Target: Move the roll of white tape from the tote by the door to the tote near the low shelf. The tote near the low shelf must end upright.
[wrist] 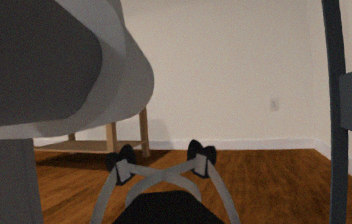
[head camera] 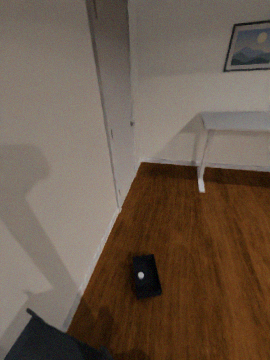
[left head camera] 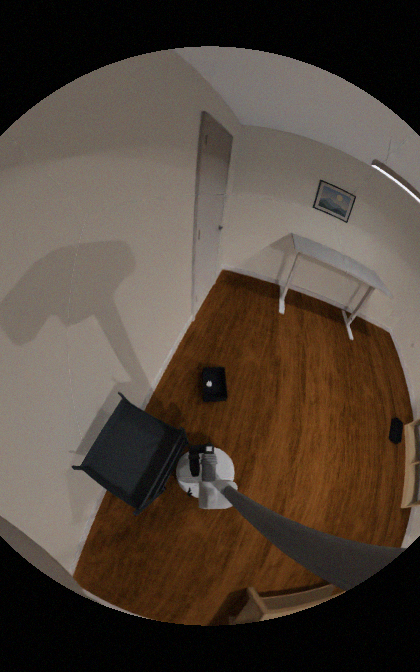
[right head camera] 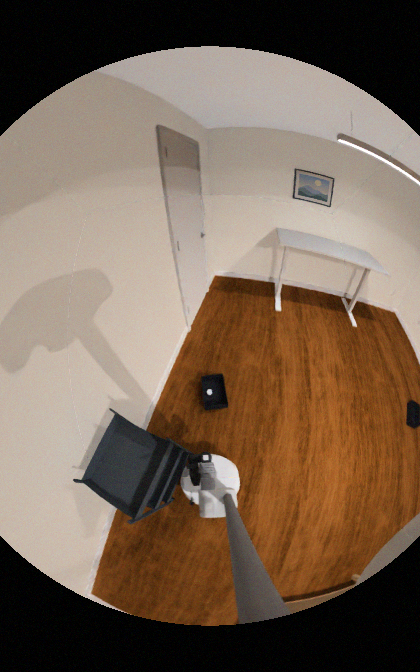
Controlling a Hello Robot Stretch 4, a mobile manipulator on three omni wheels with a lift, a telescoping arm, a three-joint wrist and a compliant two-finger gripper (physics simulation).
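Frame: origin at the robot's base, x back, y right, z up, level; centimetres.
Seen in the pictures: gripper, fingertip midpoint: (wrist: pixel 161 154).
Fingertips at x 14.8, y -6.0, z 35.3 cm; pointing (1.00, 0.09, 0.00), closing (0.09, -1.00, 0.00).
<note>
A point is followed by its place in that frame.
The white tape roll (head camera: pixel 141 275) {x -78.0, y 3.6, z -0.2 cm} (left head camera: pixel 209 384) (right head camera: pixel 209 392) lies inside the black tote by the door (head camera: pixel 150 280) {x -74.3, y 11.1, z -2.5 cm} (left head camera: pixel 217 392) (right head camera: pixel 218 400), towards its left side. That tote stands on the floor ahead of the robot base. The other black tote (left head camera: pixel 395 431) (right head camera: pixel 413 414) is on the floor at the right edge, next to the low shelf (left head camera: pixel 411 467) in the left head view. My gripper (wrist: pixel 161 154) {x 14.8, y -6.0, z 35.3 cm} is open, with a wide gap between its fingertips and nothing between them. It is folded in at the base, apart from both totes.
A dark cart (left head camera: pixel 131 450) (right head camera: pixel 131 462) stands close at the base's left, by the wall. A white table (head camera: pixel 235 121) {x -198.4, y 130.4, z 92.2 cm} (left head camera: pixel 340 260) (right head camera: pixel 330 246) stands at the far wall, right of the door (head camera: pixel 114 100) {x -183.4, y -8.8, z 125.6 cm} (left head camera: pixel 212 210) (right head camera: pixel 182 220). A wooden bench (wrist: pixel 75 146) {x 160.8, y 79.8, z 12.2 cm} shows in the wrist view.
</note>
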